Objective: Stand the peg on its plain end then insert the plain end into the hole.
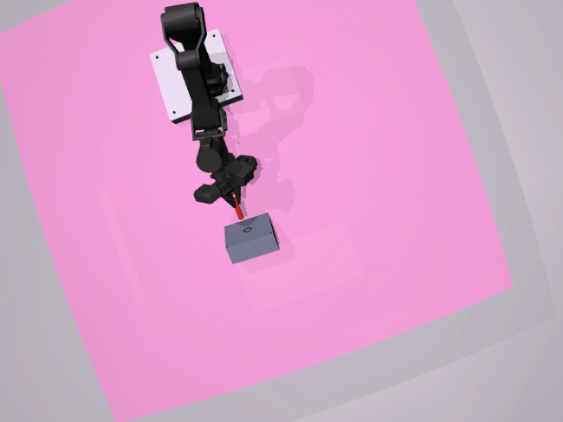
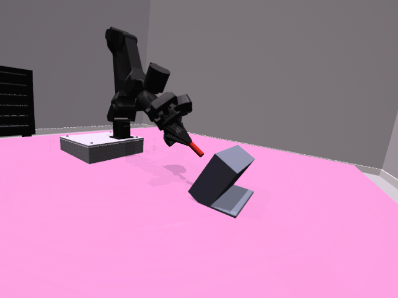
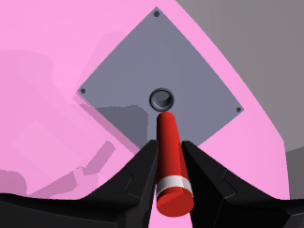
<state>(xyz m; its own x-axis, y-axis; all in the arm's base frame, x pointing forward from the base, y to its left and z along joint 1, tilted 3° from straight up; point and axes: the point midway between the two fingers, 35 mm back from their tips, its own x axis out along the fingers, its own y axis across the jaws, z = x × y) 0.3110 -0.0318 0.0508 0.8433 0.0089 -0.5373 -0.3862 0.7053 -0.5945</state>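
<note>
Now: gripper tip 90 mm short of the sloped panel and 50 mm above it. The rest, counted from my gripper tip: grey foot: 120 mm ahead, 100 mm below; red peg: 10 mm behind, 10 mm above.
</note>
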